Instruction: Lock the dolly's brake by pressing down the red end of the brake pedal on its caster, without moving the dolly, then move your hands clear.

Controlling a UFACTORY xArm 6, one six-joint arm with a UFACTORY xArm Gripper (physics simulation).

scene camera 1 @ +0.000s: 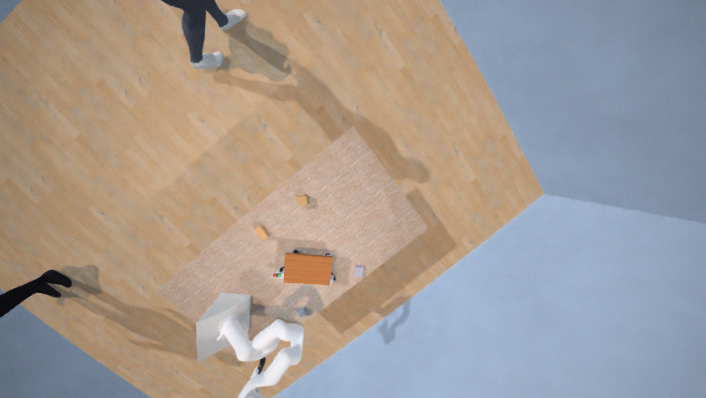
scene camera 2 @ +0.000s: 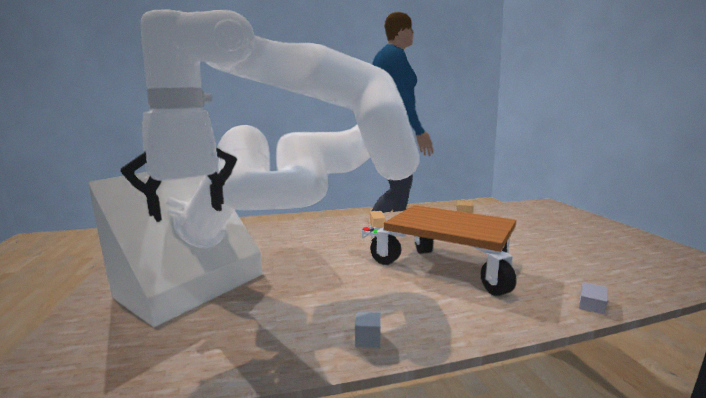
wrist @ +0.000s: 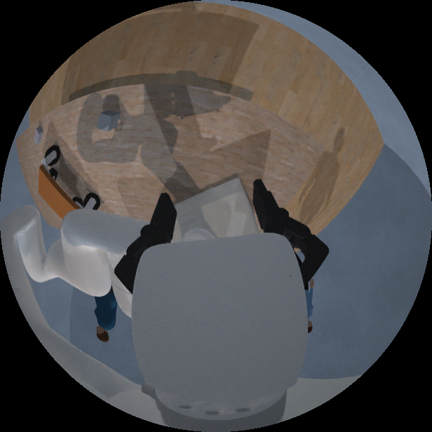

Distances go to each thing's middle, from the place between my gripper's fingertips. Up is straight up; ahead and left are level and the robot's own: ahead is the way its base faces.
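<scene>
You'd find the caster [scene camera 2: 382,236] a good way below my hand, a good way to the left of it and far ahead of it. The dolly [scene camera 2: 489,234] is 20 cm below my hand, 14 cm to the left of it and 59 cm ahead of it. And there's the lilac block [scene camera 2: 593,298], which is well below my hand, some way to the right of it and well ahead of it.
</scene>
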